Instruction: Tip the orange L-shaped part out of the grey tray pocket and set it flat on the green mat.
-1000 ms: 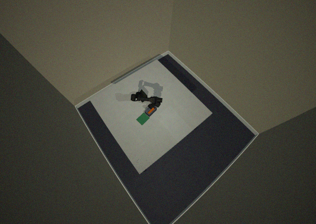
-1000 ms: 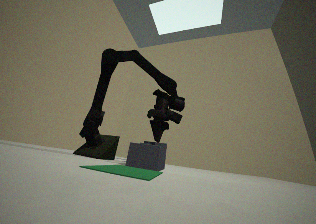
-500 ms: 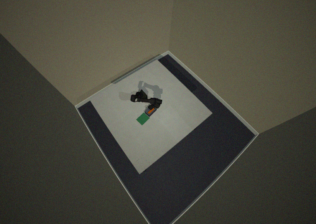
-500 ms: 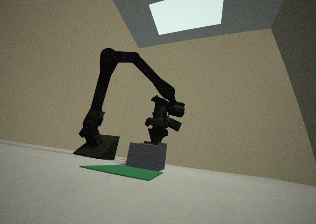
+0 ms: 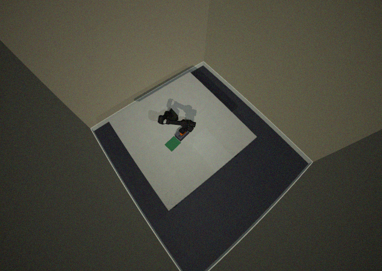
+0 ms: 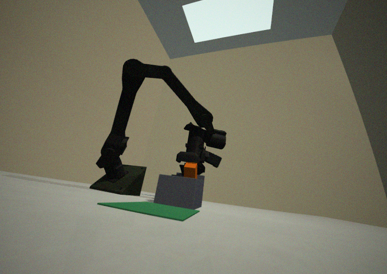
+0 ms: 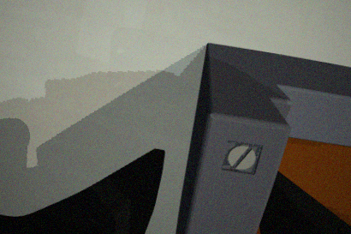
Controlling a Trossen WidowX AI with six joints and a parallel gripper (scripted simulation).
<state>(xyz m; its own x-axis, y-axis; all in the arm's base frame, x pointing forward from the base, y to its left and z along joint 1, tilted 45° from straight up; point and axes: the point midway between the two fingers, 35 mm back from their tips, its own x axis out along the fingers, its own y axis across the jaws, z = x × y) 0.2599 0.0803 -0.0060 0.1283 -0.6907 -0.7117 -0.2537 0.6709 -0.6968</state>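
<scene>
Now: the orange L-shaped part 10 mm ahead of my gripper tip, 50 mm to the right of it and 10 mm above it. Also, from my gripper tip: green mat 50 mm ahead, 220 mm to the right, 50 mm below.
</scene>
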